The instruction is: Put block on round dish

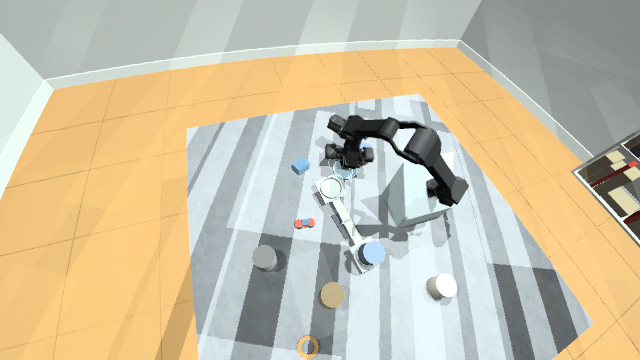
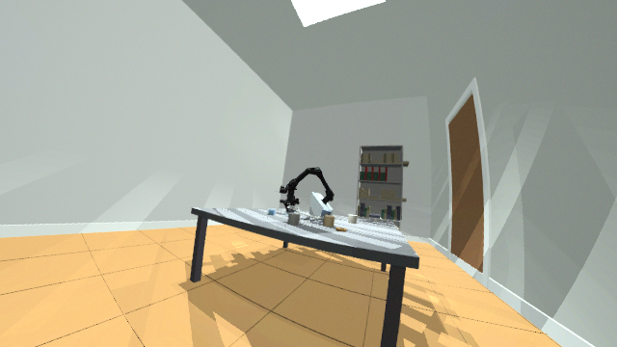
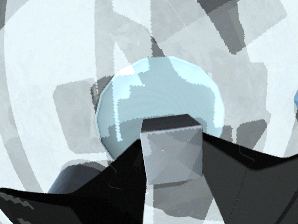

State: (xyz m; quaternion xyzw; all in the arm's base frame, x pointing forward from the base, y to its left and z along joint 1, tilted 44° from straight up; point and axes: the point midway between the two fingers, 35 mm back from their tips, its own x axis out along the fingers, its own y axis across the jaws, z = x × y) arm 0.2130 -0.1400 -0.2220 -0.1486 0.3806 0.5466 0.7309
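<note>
My gripper tip is now 30 mm above the white round dish. Also, from my gripper tip: red toy car (240 mm ahead, 170 mm to the left, 20 mm below); blue cube (170 mm ahead, 60 mm to the right, 10 mm below).
</note>
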